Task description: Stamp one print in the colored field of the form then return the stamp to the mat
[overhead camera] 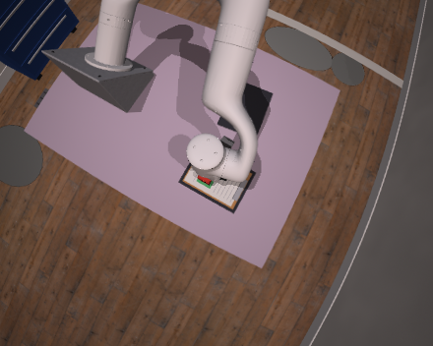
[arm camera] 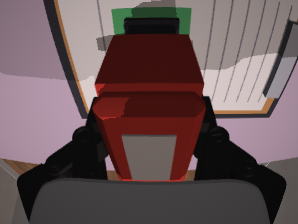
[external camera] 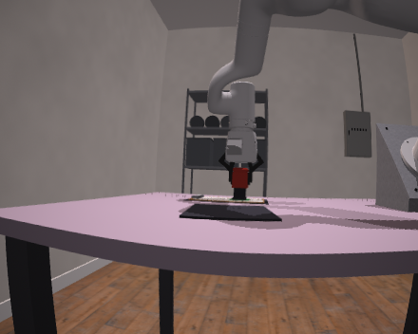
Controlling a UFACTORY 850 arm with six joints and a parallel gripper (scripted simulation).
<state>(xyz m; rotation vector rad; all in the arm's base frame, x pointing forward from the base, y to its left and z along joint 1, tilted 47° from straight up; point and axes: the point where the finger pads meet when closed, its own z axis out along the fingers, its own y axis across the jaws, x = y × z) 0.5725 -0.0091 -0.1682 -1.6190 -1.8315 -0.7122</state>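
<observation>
The form is 7 cm below my hand, 5 cm ahead of it and 1 cm to the left of it. Also, from my hand: dark mat 32 cm to the left, 7 cm below, 3 cm behind; red stamp 2 cm below.
</observation>
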